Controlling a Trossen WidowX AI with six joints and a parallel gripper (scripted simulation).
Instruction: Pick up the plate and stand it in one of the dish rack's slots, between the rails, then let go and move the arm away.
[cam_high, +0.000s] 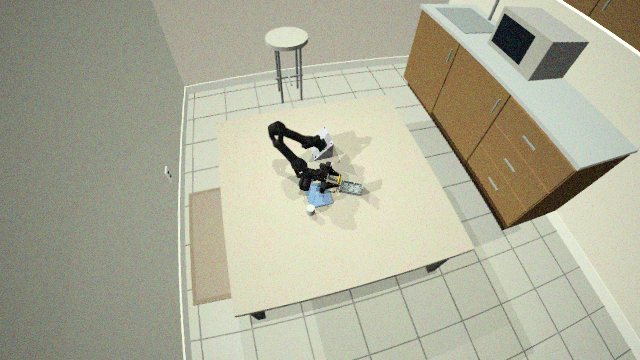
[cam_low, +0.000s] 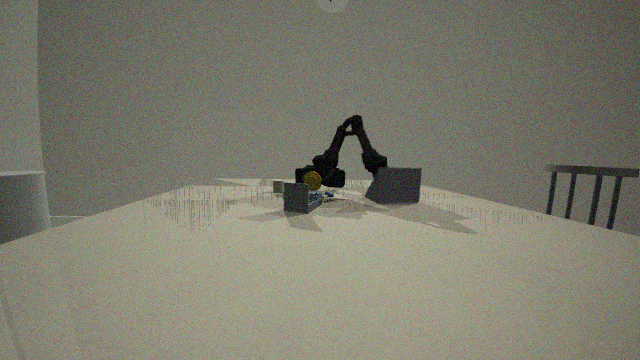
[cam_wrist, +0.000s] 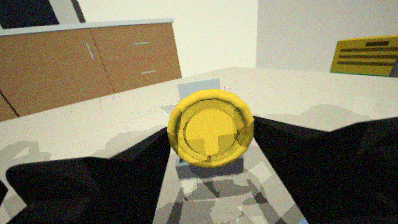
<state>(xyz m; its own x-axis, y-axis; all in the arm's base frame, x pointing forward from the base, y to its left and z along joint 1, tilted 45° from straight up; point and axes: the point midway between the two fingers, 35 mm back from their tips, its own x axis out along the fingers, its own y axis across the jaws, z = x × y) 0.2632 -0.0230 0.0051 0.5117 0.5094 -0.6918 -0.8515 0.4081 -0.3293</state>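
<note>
The grey dish rack lies 3 cm ahead of my gripper tip, 6 cm to the left of it and 5 cm below it. Also, from my gripper tip: blue mat: 1 cm ahead, 13 cm to the right, 7 cm below; then blue spoon: 10 cm behind, 12 cm to the right, 6 cm below; then yellow plate: 1 cm to the right.
</note>
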